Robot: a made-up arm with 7 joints. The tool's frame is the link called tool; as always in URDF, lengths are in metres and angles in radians. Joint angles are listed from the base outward.
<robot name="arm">
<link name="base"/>
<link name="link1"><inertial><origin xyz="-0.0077 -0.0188 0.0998"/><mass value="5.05"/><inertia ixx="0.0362" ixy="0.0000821" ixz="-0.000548" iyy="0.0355" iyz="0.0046" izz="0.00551"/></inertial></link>
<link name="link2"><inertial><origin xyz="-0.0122 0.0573 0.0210"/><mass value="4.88"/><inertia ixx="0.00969" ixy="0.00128" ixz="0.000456" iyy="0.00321" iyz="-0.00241" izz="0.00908"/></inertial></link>
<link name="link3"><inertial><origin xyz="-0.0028 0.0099 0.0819"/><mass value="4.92"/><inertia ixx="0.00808" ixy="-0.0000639" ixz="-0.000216" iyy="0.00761" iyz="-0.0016" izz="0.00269"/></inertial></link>
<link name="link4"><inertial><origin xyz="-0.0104 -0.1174 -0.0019"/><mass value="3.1"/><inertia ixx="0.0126" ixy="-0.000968" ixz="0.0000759" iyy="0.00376" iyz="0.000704" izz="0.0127"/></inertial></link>
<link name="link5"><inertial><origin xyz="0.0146 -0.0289 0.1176"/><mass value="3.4"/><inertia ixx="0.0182" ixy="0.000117" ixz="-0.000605" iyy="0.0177" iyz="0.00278" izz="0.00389"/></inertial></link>
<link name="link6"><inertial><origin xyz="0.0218 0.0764 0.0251"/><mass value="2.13"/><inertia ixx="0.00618" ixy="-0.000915" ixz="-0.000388" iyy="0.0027" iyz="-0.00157" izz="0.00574"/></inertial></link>
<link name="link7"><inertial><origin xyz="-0.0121 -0.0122 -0.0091"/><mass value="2.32"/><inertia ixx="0.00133" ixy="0" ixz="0" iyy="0.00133" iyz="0" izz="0.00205"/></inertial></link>
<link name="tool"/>
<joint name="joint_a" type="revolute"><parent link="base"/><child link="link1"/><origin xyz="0.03 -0.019 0.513"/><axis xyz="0 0 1"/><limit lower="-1.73" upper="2.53"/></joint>
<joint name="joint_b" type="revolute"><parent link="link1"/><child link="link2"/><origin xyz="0.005 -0.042 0.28" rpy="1.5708 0 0"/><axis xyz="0 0 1"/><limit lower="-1.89" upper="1.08"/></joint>
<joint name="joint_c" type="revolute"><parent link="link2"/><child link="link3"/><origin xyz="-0.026 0.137 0.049" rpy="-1.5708 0 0"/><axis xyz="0 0 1"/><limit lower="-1.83" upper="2.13"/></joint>
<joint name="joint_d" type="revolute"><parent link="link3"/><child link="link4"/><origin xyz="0.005 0.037 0.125" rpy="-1.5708 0 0"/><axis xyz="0 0 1"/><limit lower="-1.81" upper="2.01"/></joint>
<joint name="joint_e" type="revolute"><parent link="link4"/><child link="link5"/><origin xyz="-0.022 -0.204 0.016" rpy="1.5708 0 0"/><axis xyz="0 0 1"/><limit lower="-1.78" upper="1.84"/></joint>
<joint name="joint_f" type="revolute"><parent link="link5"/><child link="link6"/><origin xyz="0.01 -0.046 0.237" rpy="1.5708 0 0"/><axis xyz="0 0 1"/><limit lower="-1.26" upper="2.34"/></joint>
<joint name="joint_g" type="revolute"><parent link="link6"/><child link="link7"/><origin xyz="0.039 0.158 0.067" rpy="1.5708 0 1.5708"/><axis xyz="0 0 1"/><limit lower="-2.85" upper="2.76"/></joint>
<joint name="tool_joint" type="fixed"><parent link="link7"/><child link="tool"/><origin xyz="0.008 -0.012 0.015" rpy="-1.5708 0 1.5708"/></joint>
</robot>
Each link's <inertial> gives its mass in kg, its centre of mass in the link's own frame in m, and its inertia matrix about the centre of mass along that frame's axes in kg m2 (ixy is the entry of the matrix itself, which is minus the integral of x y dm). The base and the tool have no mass. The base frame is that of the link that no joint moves.
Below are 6 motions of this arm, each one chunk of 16 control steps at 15 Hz.
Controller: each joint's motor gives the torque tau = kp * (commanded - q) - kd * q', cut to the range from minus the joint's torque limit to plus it. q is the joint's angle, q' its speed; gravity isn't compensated. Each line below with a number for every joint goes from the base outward.
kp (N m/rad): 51 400 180 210 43 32 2.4
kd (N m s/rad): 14 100 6.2 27 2.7 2.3 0.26
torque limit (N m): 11 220 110 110 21 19 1.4
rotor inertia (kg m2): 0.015 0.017 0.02 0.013 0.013 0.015 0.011
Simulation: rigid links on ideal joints. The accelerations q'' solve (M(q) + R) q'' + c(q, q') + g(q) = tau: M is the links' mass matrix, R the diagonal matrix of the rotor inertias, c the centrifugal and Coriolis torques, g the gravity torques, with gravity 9.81 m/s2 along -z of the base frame. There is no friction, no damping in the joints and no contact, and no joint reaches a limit. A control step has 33 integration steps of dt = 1/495 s. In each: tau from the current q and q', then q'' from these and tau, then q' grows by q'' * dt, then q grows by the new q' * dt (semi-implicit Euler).
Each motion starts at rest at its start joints. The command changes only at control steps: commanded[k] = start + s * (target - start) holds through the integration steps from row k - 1 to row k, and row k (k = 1, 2, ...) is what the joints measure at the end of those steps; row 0 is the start. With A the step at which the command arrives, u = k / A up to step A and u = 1 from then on. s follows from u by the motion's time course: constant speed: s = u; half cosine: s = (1 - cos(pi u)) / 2; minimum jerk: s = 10 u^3 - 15 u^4 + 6 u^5; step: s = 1 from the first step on.
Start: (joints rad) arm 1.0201 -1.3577 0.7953 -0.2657 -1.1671 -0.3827 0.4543
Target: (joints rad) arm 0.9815 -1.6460 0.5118 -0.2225 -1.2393 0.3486 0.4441
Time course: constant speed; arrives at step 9
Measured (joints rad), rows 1 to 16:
1: 1.0100 -1.3834 0.7775 -0.2553 -1.1598 -0.3617 0.4411
2: 0.9940 -1.4257 0.7697 -0.2274 -1.1225 -0.3394 0.4357
3: 0.9786 -1.4757 0.7498 -0.1933 -1.0878 -0.3078 0.4478
4: 0.9681 -1.5267 0.7177 -0.1607 -1.0698 -0.2561 0.4660
5: 0.9633 -1.5752 0.6799 -0.1335 -1.0671 -0.1858 0.4805
6: 0.9630 -1.6198 0.6408 -0.1121 -1.0745 -0.1041 0.4875
7: 0.9656 -1.6609 0.6024 -0.0957 -1.0875 -0.0171 0.4881
8: 0.9695 -1.6991 0.5648 -0.0829 -1.1035 0.0715 0.4849
9: 0.9739 -1.7352 0.5279 -0.0724 -1.1210 0.1603 0.4803
10: 0.9834 -1.7635 0.5197 -0.0635 -1.1329 0.2034 0.4772
11: 0.9942 -1.7857 0.5183 -0.0562 -1.1352 0.2128 0.4760
12: 1.0039 -1.8033 0.5178 -0.0504 -1.1343 0.2124 0.4769
13: 1.0117 -1.8169 0.5175 -0.0467 -1.1336 0.2113 0.4789
14: 1.0174 -1.8269 0.5171 -0.0451 -1.1341 0.2118 0.4811
15: 1.0211 -1.8339 0.5169 -0.0454 -1.1357 0.2137 0.4826
16: 1.0229 -1.8385 0.5168 -0.0469 -1.1377 0.2163 0.4833

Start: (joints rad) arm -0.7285 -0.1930 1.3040 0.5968 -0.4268 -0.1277 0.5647
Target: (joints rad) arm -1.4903 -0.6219 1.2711 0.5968 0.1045 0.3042 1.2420
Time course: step
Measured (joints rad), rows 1 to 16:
1: -0.7984 -0.2601 1.3696 0.6072 -0.0528 0.1299 0.7030
2: -0.8241 -0.3388 1.3116 0.6384 0.0963 0.2045 0.9346
3: -0.8904 -0.4205 1.2473 0.6839 0.1571 0.1832 1.1026
4: -0.9786 -0.4965 1.1982 0.7278 0.1817 0.1467 1.1999
5: -1.0660 -0.5620 1.1627 0.7566 0.1825 0.1319 1.2502
6: -1.1505 -0.6150 1.1444 0.7692 0.1744 0.1372 1.2742
7: -1.2300 -0.6551 1.1403 0.7686 0.1649 0.1532 1.2821
8: -1.3020 -0.6839 1.1446 0.7596 0.1561 0.1734 1.2795
9: -1.3647 -0.7038 1.1521 0.7466 0.1490 0.1930 1.2706
10: -1.4178 -0.7172 1.1593 0.7335 0.1439 0.2092 1.2591
11: -1.4613 -0.7263 1.1647 0.7225 0.1408 0.2204 1.2477
12: -1.4955 -0.7326 1.1682 0.7146 0.1395 0.2266 1.2380
13: -1.5208 -0.7373 1.1703 0.7098 0.1397 0.2287 1.2307
14: -1.5379 -0.7409 1.1718 0.7077 0.1407 0.2280 1.2257
15: -1.5476 -0.7436 1.1730 0.7076 0.1422 0.2254 1.2226
16: -1.5512 -0.7457 1.1742 0.7089 0.1440 0.2218 1.2209

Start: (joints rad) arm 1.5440 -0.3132 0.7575 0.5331 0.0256 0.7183 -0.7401
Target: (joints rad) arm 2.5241 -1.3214 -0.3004 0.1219 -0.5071 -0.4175 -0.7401
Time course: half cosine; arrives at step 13
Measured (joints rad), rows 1 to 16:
1: 1.5426 -0.3190 0.7416 0.5487 0.0376 0.7248 -0.7371
2: 1.5540 -0.3400 0.6929 0.5642 0.0448 0.6779 -0.7391
3: 1.5800 -0.3768 0.6188 0.5697 0.0312 0.5912 -0.7463
4: 1.6187 -0.4299 0.5217 0.5619 -0.0028 0.4798 -0.7532
5: 1.6657 -0.4992 0.4060 0.5418 -0.0517 0.3511 -0.7577
6: 1.7169 -0.5837 0.2788 0.5134 -0.1083 0.2088 -0.7609
7: 1.7699 -0.6812 0.1495 0.4816 -0.1657 0.0574 -0.7628
8: 1.8240 -0.7883 0.0274 0.4506 -0.2179 -0.0947 -0.7612
9: 1.8793 -0.9004 -0.0797 0.4226 -0.2607 -0.2355 -0.7532
10: 1.9357 -1.0123 -0.1667 0.3982 -0.2919 -0.3534 -0.7369
11: 1.9942 -1.1181 -0.2313 0.3774 -0.3129 -0.4412 -0.7144
12: 2.0557 -1.2121 -0.2714 0.3608 -0.3252 -0.4962 -0.6901
13: 2.1200 -1.2895 -0.2827 0.3491 -0.3284 -0.5178 -0.6681
14: 2.1875 -1.3497 -0.2782 0.3414 -0.3255 -0.5170 -0.6481
15: 2.2577 -1.3958 -0.2739 0.3348 -0.3243 -0.5100 -0.6309
16: 2.3272 -1.4301 -0.2717 0.3274 -0.3276 -0.5016 -0.6185

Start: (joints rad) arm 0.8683 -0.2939 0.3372 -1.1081 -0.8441 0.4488 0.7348
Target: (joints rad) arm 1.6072 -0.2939 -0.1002 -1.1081 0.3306 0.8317 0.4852
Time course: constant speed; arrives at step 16
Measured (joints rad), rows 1 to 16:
1: 0.8893 -0.2922 0.3203 -1.1365 -0.8035 0.4791 0.7103
2: 0.9139 -0.2822 0.3035 -1.1796 -0.7539 0.5414 0.6732
3: 0.9393 -0.2682 0.2796 -1.2212 -0.6974 0.6046 0.6523
4: 0.9648 -0.2540 0.2475 -1.2539 -0.6369 0.6603 0.6483
5: 0.9898 -0.2420 0.2107 -1.2754 -0.5739 0.7062 0.6533
6: 1.0147 -0.2327 0.1733 -1.2870 -0.5092 0.7429 0.6598
7: 1.0408 -0.2261 0.1382 -1.2916 -0.4424 0.7722 0.6630
8: 1.0699 -0.2218 0.1066 -1.2917 -0.3737 0.7969 0.6613
9: 1.1035 -0.2191 0.0784 -1.2896 -0.3034 0.8193 0.6549
10: 1.1422 -0.2175 0.0529 -1.2868 -0.2320 0.8408 0.6452
11: 1.1858 -0.2168 0.0289 -1.2839 -0.1600 0.8626 0.6337
12: 1.2333 -0.2166 0.0055 -1.2814 -0.0879 0.8851 0.6215
13: 1.2837 -0.2166 -0.0184 -1.2793 -0.0162 0.9081 0.6093
14: 1.3356 -0.2169 -0.0433 -1.2777 0.0551 0.9315 0.5974
15: 1.3878 -0.2174 -0.0694 -1.2762 0.1260 0.9549 0.5857
16: 1.4394 -0.2179 -0.0968 -1.2750 0.1966 0.9778 0.5741

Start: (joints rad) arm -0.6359 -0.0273 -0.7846 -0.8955 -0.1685 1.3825 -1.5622
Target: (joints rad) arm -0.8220 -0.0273 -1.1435 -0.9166 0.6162 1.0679 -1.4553
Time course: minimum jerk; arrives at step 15
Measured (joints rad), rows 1 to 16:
1: -0.6307 -0.0240 -0.7893 -0.9209 -0.1797 1.4160 -1.5620
2: -0.6295 -0.0125 -0.7930 -0.9661 -0.2096 1.4675 -1.5847
3: -0.6316 0.0024 -0.8014 -1.0114 -0.2190 1.4932 -1.6298
4: -0.6348 0.0164 -0.8176 -1.0456 -0.1946 1.4910 -1.6745
5: -0.6381 0.0274 -0.8427 -1.0664 -0.1401 1.4696 -1.7006
6: -0.6422 0.0350 -0.8760 -1.0765 -0.0643 1.4371 -1.7033
7: -0.6483 0.0396 -0.9160 -1.0798 0.0243 1.3990 -1.6873
8: -0.6580 0.0419 -0.9606 -1.0795 0.1179 1.3589 -1.6598
9: -0.6724 0.0422 -1.0067 -1.0779 0.2098 1.3191 -1.6267
10: -0.6917 0.0408 -1.0512 -1.0759 0.2942 1.2816 -1.5915
11: -0.7153 0.0381 -1.0909 -1.0741 0.3663 1.2483 -1.5562
12: -0.7417 0.0344 -1.1230 -1.0726 0.4226 1.2210 -1.5224
13: -0.7686 0.0301 -1.1455 -1.0713 0.4612 1.2011 -1.4920
14: -0.7934 0.0257 -1.1577 -1.0704 0.4824 1.1895 -1.4671
15: -0.8137 0.0221 -1.1610 -1.0701 0.4901 1.1853 -1.4497
16: -0.8275 0.0197 -1.1585 -1.0706 0.4912 1.1864 -1.4409

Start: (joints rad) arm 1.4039 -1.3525 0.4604 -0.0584 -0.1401 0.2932 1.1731
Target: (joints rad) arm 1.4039 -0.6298 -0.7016 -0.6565 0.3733 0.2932 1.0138
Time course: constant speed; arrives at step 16
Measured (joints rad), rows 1 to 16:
1: 1.3963 -1.3652 0.3926 -0.0488 -0.1011 0.2766 1.1600
2: 1.3865 -1.3819 0.3229 -0.0249 -0.0330 0.2122 1.1383
3: 1.3814 -1.3952 0.2496 -0.0015 0.0341 0.1404 1.1221
4: 1.3828 -1.4010 0.1747 0.0119 0.0896 0.0888 1.1123
5: 1.3885 -1.3970 0.1008 0.0102 0.1338 0.0616 1.1055
6: 1.3955 -1.3825 0.0277 -0.0074 0.1692 0.0545 1.0987
7: 1.4015 -1.3581 -0.0454 -0.0386 0.1985 0.0612 1.0898
8: 1.4047 -1.3252 -0.1193 -0.0800 0.2242 0.0758 1.0775
9: 1.4046 -1.2857 -0.1943 -0.1282 0.2479 0.0938 1.0614
10: 1.4011 -1.2412 -0.2703 -0.1805 0.2709 0.1124 1.0418
11: 1.3946 -1.1931 -0.3473 -0.2349 0.2940 0.1304 1.0195
12: 1.3859 -1.1425 -0.4251 -0.2903 0.3174 0.1475 0.9957
13: 1.3759 -1.0903 -0.5034 -0.3462 0.3410 0.1639 0.9718
14: 1.3658 -1.0368 -0.5822 -0.4026 0.3646 0.1801 0.9490
15: 1.3571 -0.9825 -0.6613 -0.4596 0.3881 0.1966 0.9281
16: 1.3514 -0.9274 -0.7405 -0.5175 0.4112 0.2137 0.9100

